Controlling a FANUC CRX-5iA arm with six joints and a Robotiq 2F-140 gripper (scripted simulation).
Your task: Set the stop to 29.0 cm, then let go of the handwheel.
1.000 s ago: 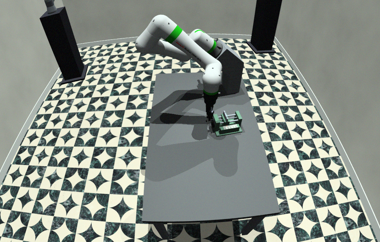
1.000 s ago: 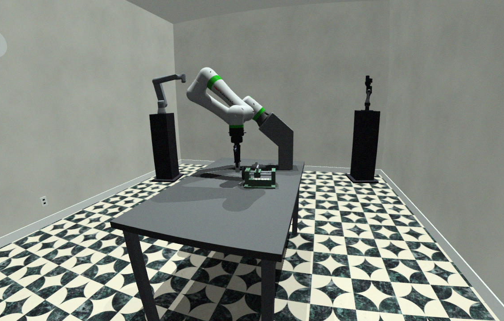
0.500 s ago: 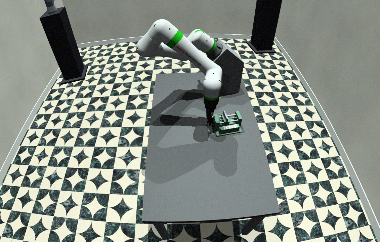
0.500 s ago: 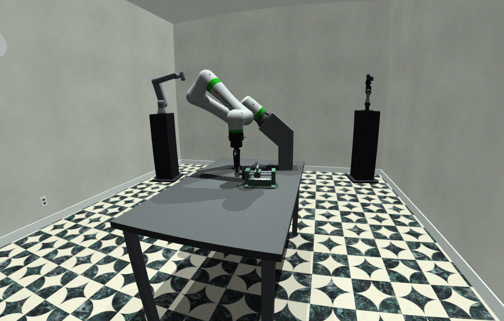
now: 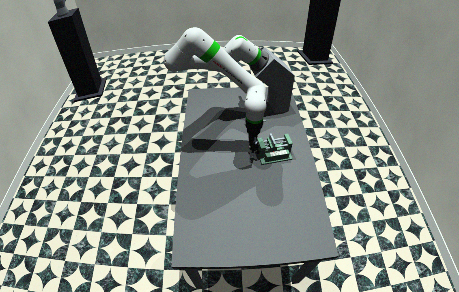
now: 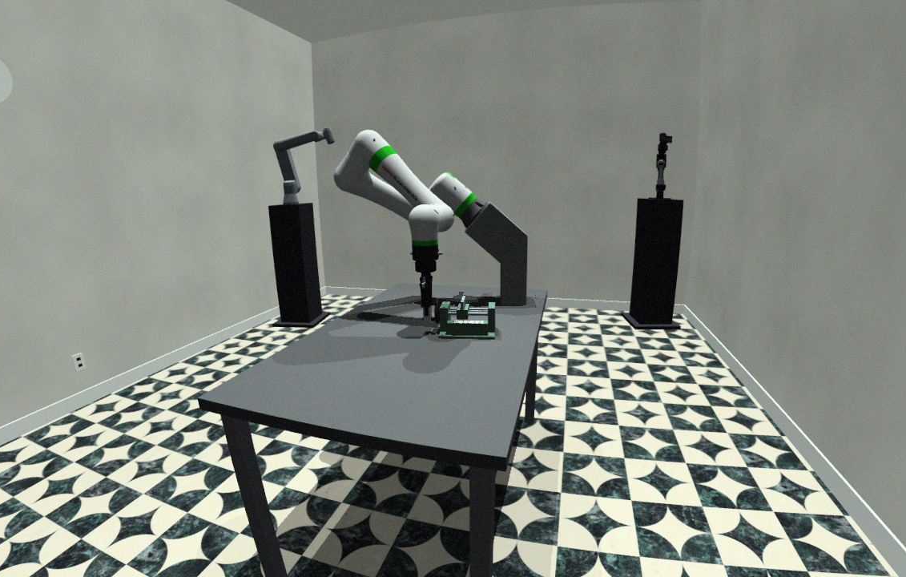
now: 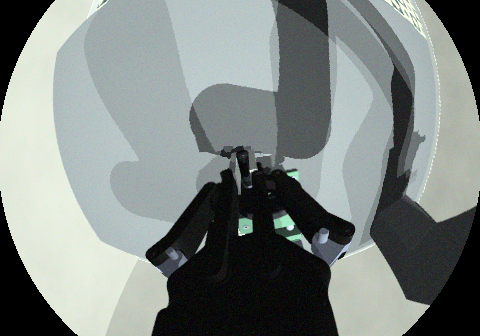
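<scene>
The green stop fixture is 130 mm to the left of my hand, 20 mm above it and 10 mm behind it. The rest, counted from my hand: black handwheel 20 mm to the left, 10 mm below.
</scene>
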